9 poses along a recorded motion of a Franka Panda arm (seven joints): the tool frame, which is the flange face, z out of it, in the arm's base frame.
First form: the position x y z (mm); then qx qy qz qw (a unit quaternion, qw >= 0).
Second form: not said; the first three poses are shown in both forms.
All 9 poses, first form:
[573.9 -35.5 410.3 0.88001 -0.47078 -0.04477 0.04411]
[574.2 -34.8 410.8 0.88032 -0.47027 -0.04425 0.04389]
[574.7 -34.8 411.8 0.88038 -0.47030 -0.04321 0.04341]
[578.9 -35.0 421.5 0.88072 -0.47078 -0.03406 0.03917]
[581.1 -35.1 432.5 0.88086 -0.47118 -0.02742 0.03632]
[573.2 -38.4 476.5 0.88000 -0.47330 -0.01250 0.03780]
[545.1 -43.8 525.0 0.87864 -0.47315 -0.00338 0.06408]
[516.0 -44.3 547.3 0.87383 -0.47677 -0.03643 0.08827]
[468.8 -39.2 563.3 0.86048 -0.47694 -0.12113 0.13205]
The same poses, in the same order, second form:
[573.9 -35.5 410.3 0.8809 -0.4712 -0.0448 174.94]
[574.2 -34.8 410.8 0.8812 -0.4707 -0.0443 174.97]
[574.7 -34.8 411.8 0.8812 -0.4707 -0.0433 175.02]
[578.9 -35.0 421.5 0.8814 -0.4711 -0.0341 175.51]
[581.1 -35.1 432.5 0.8814 -0.4715 -0.0274 175.84]
[573.2 -38.4 476.5 0.8806 -0.4736 -0.0125 175.67]
[545.1 -43.8 525.0 0.8805 -0.4741 -0.0034 172.65]
[516.0 -44.3 547.3 0.8773 -0.4786 -0.0366 169.87]
[468.8 -39.2 563.3 0.8681 -0.4812 -0.1222 164.82]

